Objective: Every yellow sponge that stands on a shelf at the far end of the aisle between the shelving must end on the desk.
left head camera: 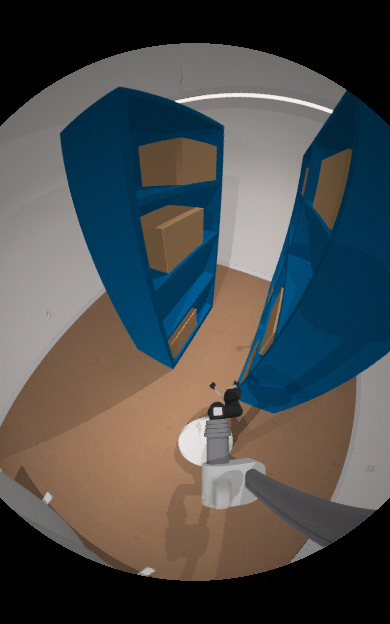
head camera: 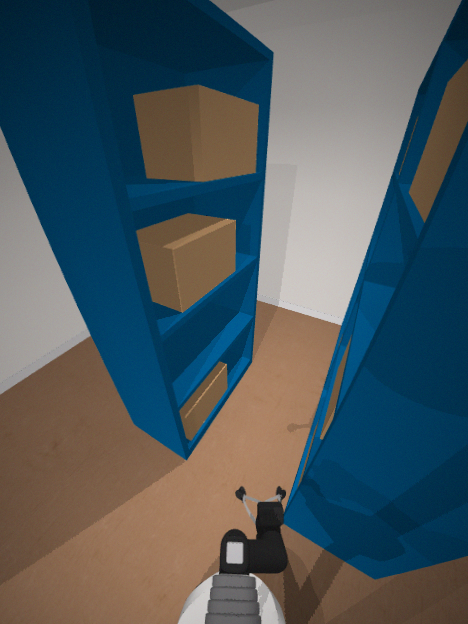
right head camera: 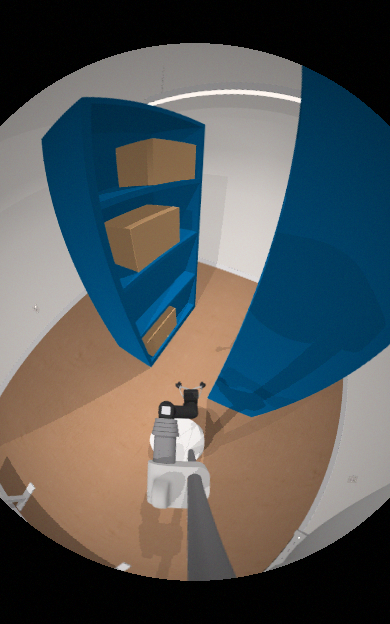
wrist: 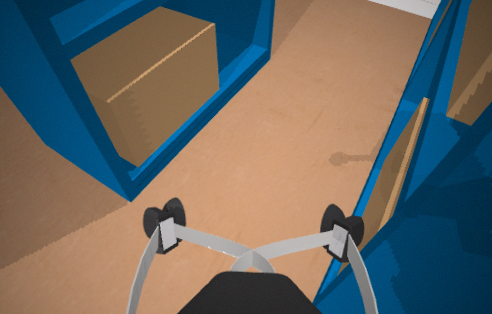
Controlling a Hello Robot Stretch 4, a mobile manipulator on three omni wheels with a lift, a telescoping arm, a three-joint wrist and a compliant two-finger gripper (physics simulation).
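Places are measured from the robot's base along level axes (x ahead, y left, z up), in metres.
Pixels of known places: gripper, between the fingertips: point(left head camera: 223, 382) point(head camera: 260, 490) point(right head camera: 190, 383) point(wrist: 252, 219); robot's base, origin of its link: point(left head camera: 204, 440) point(right head camera: 178, 439).
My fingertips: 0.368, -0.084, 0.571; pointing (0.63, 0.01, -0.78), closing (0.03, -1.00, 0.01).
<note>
Ahead of a thing's pixels: the offset from my fingertips to its middle, as dx, dy, dz.
No yellow sponge shows in these views. Two blue shelving units flank the aisle: the left unit point(head camera: 75, 201) point(left head camera: 100, 200) point(right head camera: 70, 200) point(wrist: 50, 115) shows its open shelves, and the right unit point(head camera: 428, 352) point(left head camera: 340, 300) point(right head camera: 310, 250) point(wrist: 440, 240) turns its end panel to me. The shelves' far parts are partly hidden. My gripper point(head camera: 260, 493) point(left head camera: 224, 385) point(right head camera: 190, 385) point(wrist: 252, 219) is open and empty, low at the near mouth of the aisle, close to the right unit's near corner. White feet, apparently the desk's point(left head camera: 146, 571) point(right head camera: 123, 566), show at the lower edge; its top cannot be made out.
Cardboard boxes stand on the left unit: an upper box {+0.929, +0.252, +0.985} point(head camera: 226, 136), a middle box {+0.752, +0.344, +0.528} point(head camera: 206, 272) and a low box {+0.659, +0.392, -0.387} point(head camera: 206, 403) point(wrist: 170, 90). The right unit also holds boxes, among them a low one {+0.228, -0.443, -0.387} point(wrist: 395, 170). A white wall point(head camera: 322, 201) closes the aisle's far end.
</note>
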